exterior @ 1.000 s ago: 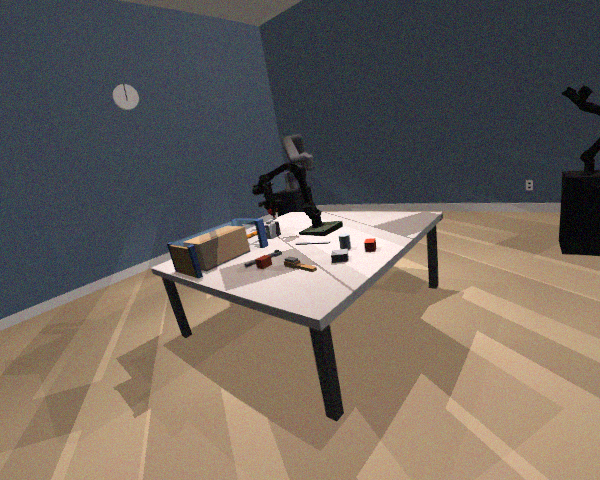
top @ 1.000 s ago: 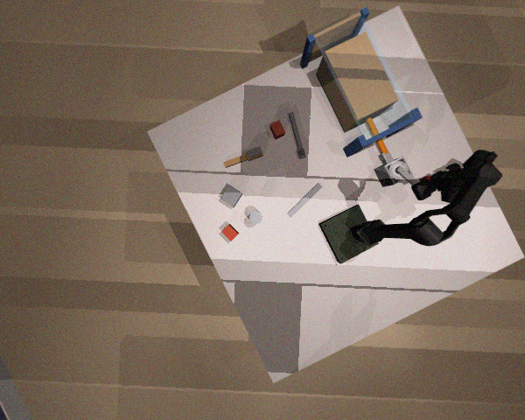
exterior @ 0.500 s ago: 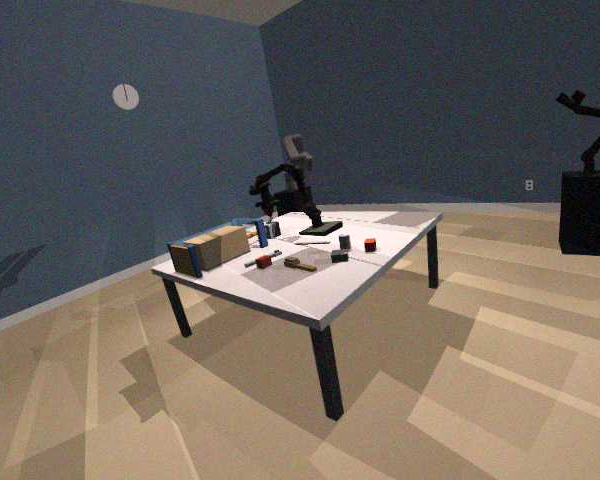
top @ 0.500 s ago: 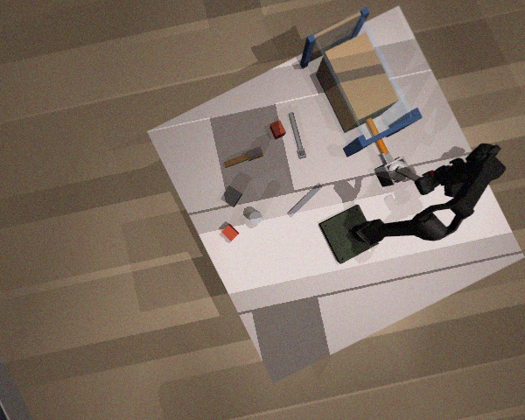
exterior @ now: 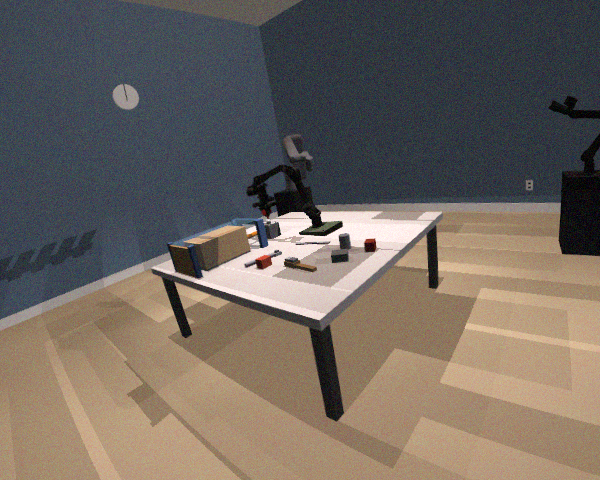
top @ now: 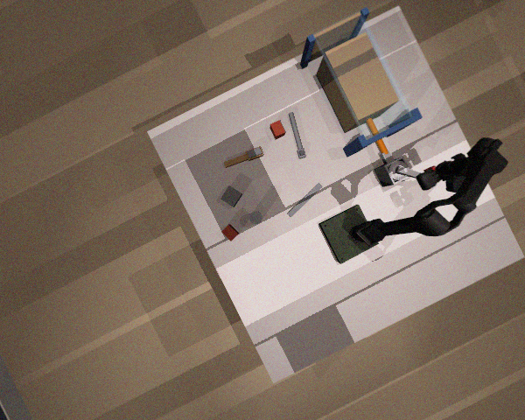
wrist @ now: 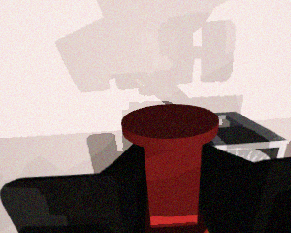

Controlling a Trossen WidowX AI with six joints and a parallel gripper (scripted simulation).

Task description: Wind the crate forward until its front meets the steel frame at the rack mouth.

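Right now the blue frame is 23 cm ahead of my gripper tip, 6 cm to the left of it and 1 cm below it. Round my gripper tip: winch handle (3 cm ahead, 3 cm to the left, 1 cm below); red knob (2 cm above); grey winch (6 cm ahead, 6 cm to the left, 8 cm below).
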